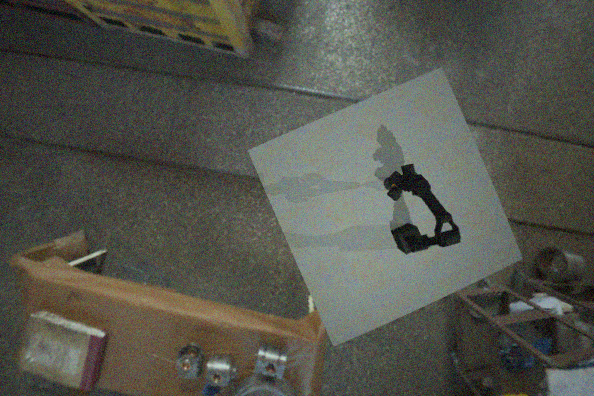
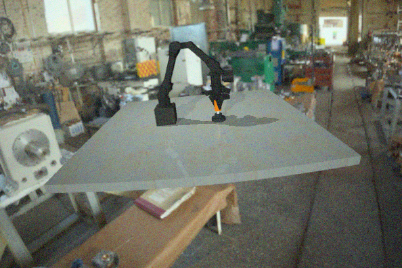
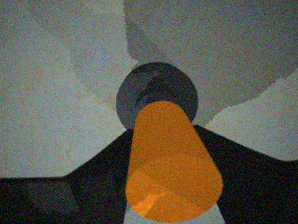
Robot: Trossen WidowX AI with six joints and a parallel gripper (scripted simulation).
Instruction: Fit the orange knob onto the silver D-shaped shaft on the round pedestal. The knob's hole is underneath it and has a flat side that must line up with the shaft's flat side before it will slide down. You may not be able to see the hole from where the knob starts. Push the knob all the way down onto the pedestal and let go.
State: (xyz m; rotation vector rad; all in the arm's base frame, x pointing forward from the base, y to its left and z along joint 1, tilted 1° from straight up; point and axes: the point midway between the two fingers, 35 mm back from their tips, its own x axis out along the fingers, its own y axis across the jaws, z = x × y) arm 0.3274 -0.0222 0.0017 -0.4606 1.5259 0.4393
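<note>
Right now the orange knob is 30 mm above my gripper tip. Also, from my gripper tip: round pedestal (40 mm below).
</note>
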